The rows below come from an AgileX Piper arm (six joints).
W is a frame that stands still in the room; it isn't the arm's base.
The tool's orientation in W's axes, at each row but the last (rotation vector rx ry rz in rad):
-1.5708 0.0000 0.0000
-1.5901 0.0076 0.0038
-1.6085 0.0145 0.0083
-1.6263 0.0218 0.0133
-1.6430 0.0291 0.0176
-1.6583 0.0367 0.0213
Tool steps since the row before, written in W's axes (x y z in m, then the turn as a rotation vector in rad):
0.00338 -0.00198 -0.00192 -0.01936 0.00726 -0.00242
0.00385 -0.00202 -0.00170 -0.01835 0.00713 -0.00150
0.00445 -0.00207 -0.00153 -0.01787 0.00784 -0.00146
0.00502 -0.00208 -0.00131 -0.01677 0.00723 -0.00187
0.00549 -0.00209 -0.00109 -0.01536 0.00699 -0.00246
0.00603 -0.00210 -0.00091 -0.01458 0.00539 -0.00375
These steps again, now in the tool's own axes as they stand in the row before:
0.00338 0.00192 -0.00198 -0.01936 0.00242 0.00726
0.00387 0.00171 -0.00198 -0.01836 0.00150 0.00711
0.00448 0.00154 -0.00199 -0.01788 0.00142 0.00782
0.00506 0.00131 -0.00198 -0.01677 0.00184 0.00724
0.00554 0.00107 -0.00197 -0.01534 0.00240 0.00705
0.00608 0.00087 -0.00196 -0.01450 0.00380 0.00558

